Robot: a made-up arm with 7 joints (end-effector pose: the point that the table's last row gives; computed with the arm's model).
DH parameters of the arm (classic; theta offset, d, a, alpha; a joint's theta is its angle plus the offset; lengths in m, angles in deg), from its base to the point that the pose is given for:
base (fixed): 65.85 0 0.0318 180
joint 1: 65.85 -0.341 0.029 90
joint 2: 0 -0.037 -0.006 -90
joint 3: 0 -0.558 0.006 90
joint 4: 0 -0.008 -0.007 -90
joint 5: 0 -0.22 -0.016 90
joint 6: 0 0.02 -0.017 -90
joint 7: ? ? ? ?
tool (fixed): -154.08 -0.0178 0 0
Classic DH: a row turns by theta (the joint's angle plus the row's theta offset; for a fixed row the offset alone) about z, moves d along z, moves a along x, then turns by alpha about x.
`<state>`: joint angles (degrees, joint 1 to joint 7).
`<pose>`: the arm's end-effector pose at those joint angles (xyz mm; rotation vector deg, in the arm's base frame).
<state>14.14 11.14 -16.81 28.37 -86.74 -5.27 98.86</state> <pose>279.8 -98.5 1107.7 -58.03 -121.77 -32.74</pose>
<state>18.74 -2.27 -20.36 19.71 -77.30 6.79 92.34</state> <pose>56.1 -41.3 1164.1 -61.71 -147.76 -27.99</pose>
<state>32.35 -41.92 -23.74 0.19 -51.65 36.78 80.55</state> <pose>-472.4 276.6 942.5 79.48 118.85 -1.42</pose>
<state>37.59 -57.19 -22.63 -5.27 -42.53 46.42 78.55</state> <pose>-562.0 409.8 750.8 86.53 94.11 -4.55</pose>
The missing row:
joint 7: 2.04 -0.0292 0.0004 34.05
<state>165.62 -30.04 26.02 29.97 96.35 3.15 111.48</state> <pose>218.5 163.9 1087.8 84.49 142.73 29.63</pose>
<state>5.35 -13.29 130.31 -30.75 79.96 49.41 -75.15</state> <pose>-79.2 98.5 1115.2 88.33 19.04 46.17</pose>
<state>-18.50 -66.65 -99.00 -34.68 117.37 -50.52 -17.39</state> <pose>-593.8 -328.7 619.9 -22.31 68.35 83.54</pose>
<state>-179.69 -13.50 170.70 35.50 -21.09 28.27 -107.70</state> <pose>309.3 100.5 1066.6 73.42 -30.26 -51.29</pose>
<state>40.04 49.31 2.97 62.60 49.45 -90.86 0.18</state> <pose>513.6 -394.1 663.2 -85.85 -131.21 20.47</pose>
